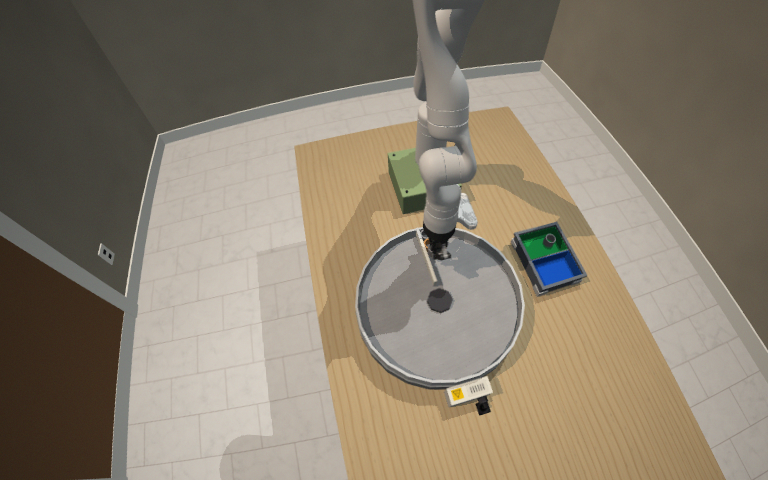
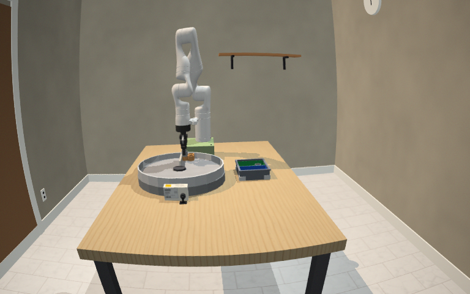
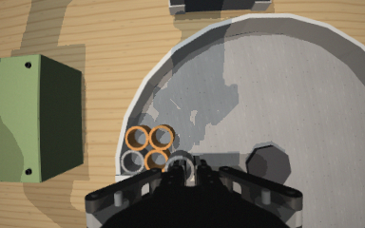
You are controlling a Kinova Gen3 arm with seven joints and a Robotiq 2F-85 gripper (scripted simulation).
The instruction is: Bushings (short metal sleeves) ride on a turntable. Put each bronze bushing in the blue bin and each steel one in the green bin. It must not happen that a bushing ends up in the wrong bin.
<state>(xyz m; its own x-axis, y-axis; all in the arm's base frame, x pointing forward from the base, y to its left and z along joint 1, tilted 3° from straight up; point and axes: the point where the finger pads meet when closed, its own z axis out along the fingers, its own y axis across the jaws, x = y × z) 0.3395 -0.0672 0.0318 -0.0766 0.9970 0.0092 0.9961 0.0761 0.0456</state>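
The blue bin is 40 mm ahead of my hand, 330 mm to the left of it and 80 mm below it. The rest, counted from my hand: turntable 110 mm ahead, 10 mm to the right, 50 mm below.
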